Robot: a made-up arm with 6 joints. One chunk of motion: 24 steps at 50 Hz.
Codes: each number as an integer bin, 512 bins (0 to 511) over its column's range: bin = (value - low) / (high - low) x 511, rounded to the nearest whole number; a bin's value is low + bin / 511 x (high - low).
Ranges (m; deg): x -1.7..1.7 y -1.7..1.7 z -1.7..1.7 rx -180..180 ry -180..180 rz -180..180
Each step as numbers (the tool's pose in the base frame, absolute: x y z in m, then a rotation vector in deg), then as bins.
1 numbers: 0.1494 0.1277 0.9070 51.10 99.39 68.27
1 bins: 278 275 392 328 397 352
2 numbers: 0.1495 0.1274 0.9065 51.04 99.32 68.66
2 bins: 278 275 392 328 396 353
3 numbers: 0.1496 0.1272 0.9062 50.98 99.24 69.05
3 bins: 278 275 392 328 396 354
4 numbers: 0.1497 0.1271 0.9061 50.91 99.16 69.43
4 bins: 278 275 392 328 396 354
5 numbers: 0.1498 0.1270 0.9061 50.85 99.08 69.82
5 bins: 278 275 392 328 396 355
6 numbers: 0.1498 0.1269 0.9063 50.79 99.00 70.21
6 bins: 278 275 392 328 396 355
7 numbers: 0.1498 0.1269 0.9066 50.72 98.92 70.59
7 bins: 278 275 392 327 396 356
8 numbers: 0.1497 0.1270 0.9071 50.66 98.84 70.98
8 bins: 278 275 392 327 396 356
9 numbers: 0.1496 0.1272 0.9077 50.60 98.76 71.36
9 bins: 278 275 392 327 396 357
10 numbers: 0.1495 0.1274 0.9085 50.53 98.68 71.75
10 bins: 278 275 392 327 396 357
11 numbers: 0.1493 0.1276 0.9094 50.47 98.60 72.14
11 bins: 278 275 392 327 395 358
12 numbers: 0.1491 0.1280 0.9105 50.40 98.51 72.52
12 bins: 278 275 392 327 395 358
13 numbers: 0.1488 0.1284 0.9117 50.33 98.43 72.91
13 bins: 278 275 393 327 395 359
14 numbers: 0.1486 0.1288 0.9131 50.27 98.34 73.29
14 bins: 278 275 393 327 395 360
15 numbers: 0.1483 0.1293 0.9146 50.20 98.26 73.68
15 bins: 278 275 393 327 395 360
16 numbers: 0.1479 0.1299 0.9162 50.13 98.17 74.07
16 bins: 278 275 393 327 395 361
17 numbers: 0.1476 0.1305 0.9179 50.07 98.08 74.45
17 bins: 278 275 393 327 395 361
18 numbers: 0.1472 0.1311 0.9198 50.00 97.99 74.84
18 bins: 278 275 394 326 395 362
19 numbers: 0.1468 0.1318 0.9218 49.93 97.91 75.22
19 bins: 278 275 394 326 394 362
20 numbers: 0.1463 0.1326 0.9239 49.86 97.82 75.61
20 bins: 277 275 394 326 394 363
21 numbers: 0.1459 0.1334 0.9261 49.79 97.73 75.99
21 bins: 277 276 395 326 394 363
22 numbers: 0.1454 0.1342 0.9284 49.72 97.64 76.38
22 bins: 277 276 395 326 394 364
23 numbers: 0.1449 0.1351 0.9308 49.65 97.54 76.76
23 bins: 277 276 395 326 394 364
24 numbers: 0.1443 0.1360 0.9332 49.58 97.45 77.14
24 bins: 277 276 396 326 394 365
